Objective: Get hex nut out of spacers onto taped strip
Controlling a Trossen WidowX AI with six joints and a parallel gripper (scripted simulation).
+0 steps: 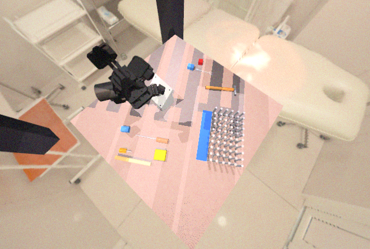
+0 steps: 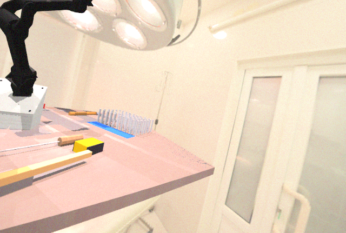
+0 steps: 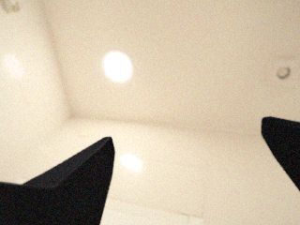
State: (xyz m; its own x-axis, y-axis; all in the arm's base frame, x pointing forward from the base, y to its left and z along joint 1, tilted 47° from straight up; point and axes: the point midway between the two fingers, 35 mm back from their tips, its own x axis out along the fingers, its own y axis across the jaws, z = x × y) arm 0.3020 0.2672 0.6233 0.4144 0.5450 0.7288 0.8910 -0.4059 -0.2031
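The hook tool is 86 cm below my gripper tip, 8 cm behind it and 6 cm to the right of it. The rest, counted from my gripper tip: grey fork-like tool 87 cm below, 73 cm to the left, 8 cm behind; then blue taped strip 87 cm below, 25 cm ahead, 23 cm to the left; then yellow block 85 cm below, 11 cm to the right, 7 cm ahead.
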